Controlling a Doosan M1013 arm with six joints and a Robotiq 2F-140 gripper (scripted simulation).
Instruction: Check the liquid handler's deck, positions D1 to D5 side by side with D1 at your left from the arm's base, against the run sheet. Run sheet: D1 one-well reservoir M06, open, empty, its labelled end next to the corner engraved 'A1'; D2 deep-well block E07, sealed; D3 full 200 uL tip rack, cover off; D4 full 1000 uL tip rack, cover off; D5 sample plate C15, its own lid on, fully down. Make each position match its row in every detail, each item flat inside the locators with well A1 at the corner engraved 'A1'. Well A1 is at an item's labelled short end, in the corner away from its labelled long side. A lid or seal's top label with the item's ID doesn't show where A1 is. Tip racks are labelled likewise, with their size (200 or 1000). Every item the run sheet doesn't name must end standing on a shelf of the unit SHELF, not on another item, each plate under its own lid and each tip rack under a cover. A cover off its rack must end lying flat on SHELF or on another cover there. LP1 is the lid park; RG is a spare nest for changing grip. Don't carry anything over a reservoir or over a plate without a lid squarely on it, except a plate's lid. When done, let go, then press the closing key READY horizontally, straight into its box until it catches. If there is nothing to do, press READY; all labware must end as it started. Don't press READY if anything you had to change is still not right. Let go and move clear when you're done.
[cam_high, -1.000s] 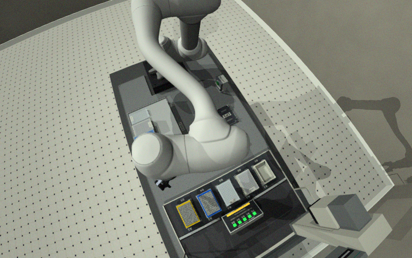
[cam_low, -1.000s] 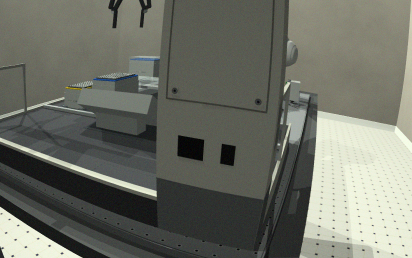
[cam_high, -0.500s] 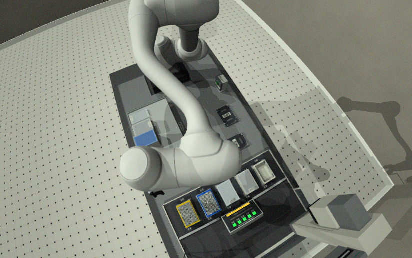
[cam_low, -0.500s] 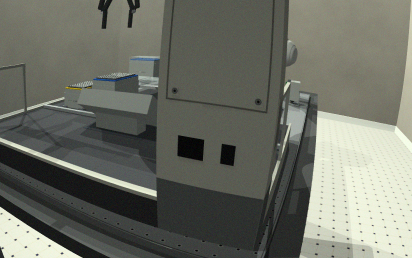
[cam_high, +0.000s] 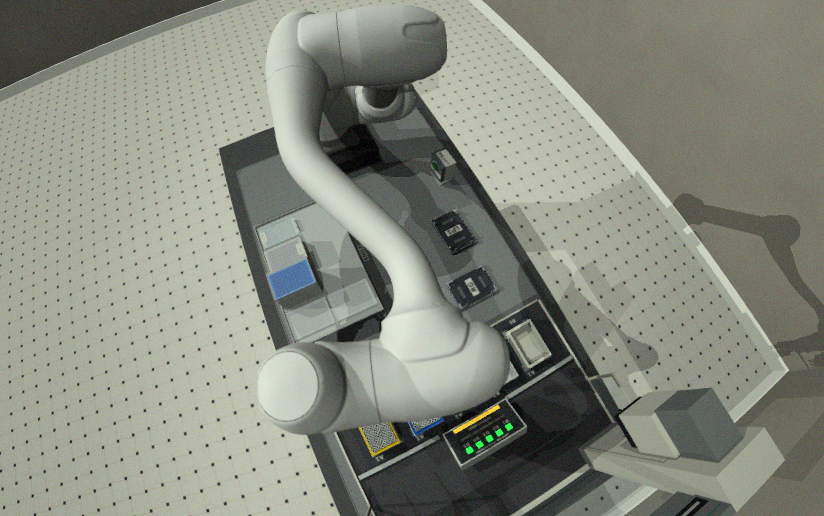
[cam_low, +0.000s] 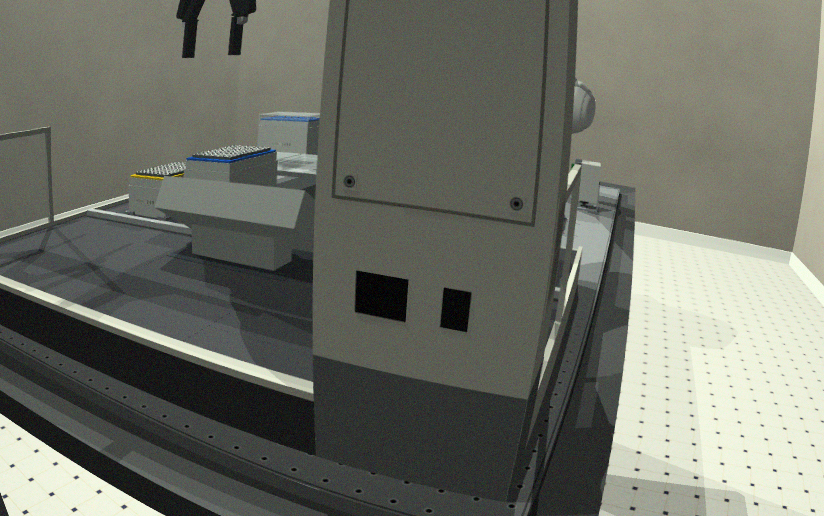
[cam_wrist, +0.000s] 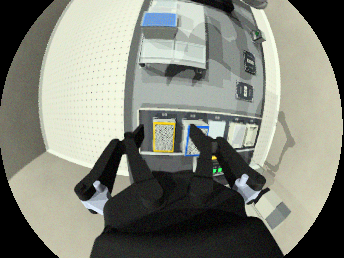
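My gripper is now 22 cm above the yellow-rimmed tip rack and 9 cm short of it. Round my hand: flat lid 25 cm below, 24 cm to the left, 9 cm ahead; white well plate 26 cm below, 24 cm to the left, 9 cm ahead; blue-rimmed tip rack 20 cm below, 13 cm to the left, 10 cm ahead.
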